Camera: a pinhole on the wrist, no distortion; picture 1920 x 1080 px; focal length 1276.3 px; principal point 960.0 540.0 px. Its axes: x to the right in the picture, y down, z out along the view. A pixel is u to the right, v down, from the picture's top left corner.
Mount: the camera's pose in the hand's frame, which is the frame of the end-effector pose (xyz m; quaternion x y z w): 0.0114 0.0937 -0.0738 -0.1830 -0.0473 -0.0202 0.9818
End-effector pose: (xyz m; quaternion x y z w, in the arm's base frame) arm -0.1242 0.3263 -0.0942 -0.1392 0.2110 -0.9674 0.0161
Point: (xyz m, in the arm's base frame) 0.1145 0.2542 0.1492
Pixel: outside the picture
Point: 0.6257 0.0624 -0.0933
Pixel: outside the picture
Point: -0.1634 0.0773 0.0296
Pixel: 1452.1 470.2
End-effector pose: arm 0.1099 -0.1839 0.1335 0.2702 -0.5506 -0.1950 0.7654
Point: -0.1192 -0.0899 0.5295
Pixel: 1525.3 814.3
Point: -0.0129 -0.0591 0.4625
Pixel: 1553.8 1034.1
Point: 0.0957 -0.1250 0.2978
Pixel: 1799.4 687.0
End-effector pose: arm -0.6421 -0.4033 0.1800 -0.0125 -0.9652 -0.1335 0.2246
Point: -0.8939 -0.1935 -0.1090
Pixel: 1326.1 98.4
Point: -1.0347 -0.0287 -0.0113
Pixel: 1675.8 556.0
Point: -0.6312 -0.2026 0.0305
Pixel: 624.1 364.3
